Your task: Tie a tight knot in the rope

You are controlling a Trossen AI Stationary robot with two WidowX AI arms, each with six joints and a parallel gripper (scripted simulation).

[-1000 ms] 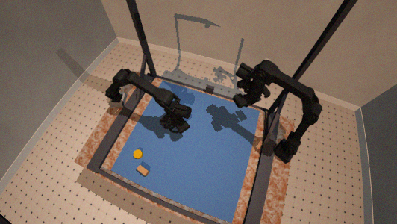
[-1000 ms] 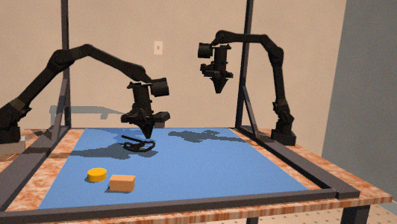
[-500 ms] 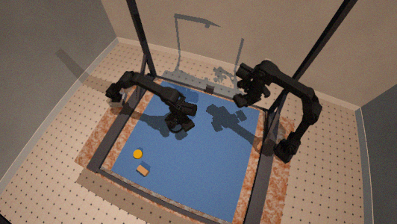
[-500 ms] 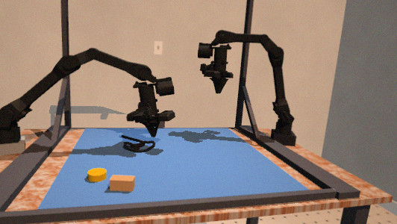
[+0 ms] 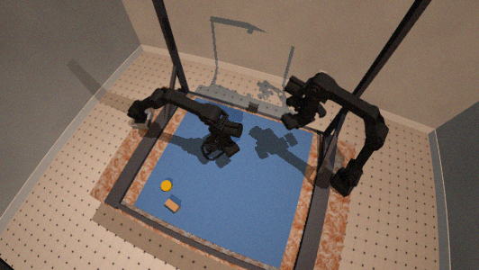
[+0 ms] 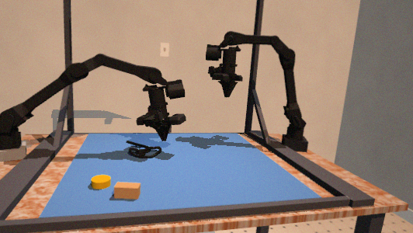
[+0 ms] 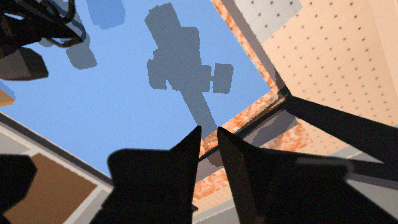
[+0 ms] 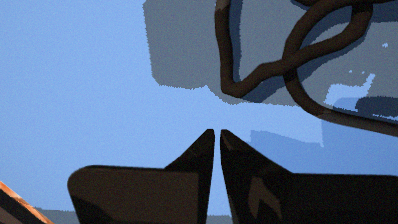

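The blue mat lies 8 cm ahead of my right hand, 5 cm to the left of it and 8 cm below it. Round my right hand: yellow disc 27 cm ahead, 20 cm to the right, 6 cm below; orange block 34 cm ahead, 13 cm to the right, 6 cm below.
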